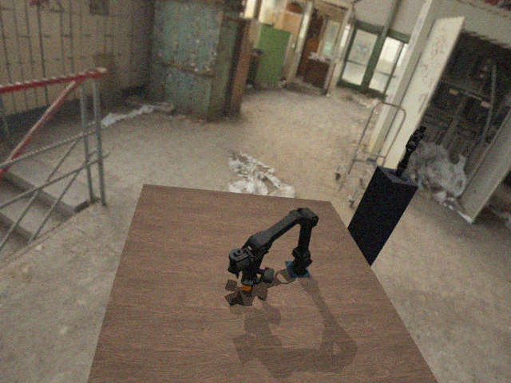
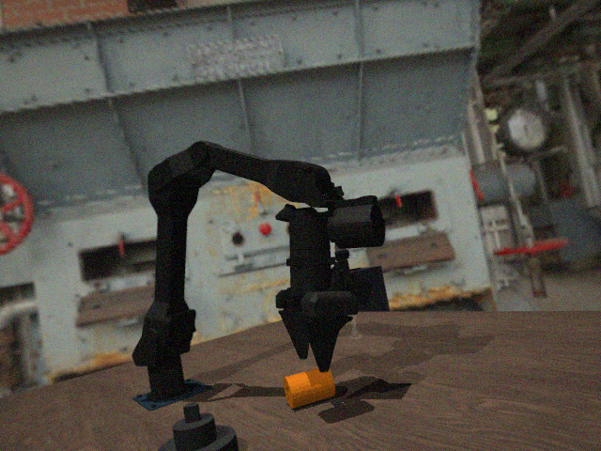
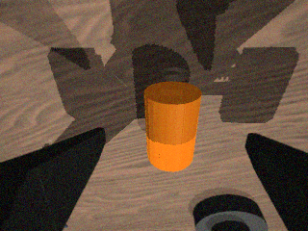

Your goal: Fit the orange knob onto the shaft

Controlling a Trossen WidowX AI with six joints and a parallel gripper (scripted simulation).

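My gripper tip is 10 mm to the left of the orange knob and 30 mm above it. From my gripper tip the other things lie so: dark round pedestal: 30 mm ahead, 180 mm to the right, 20 mm below.
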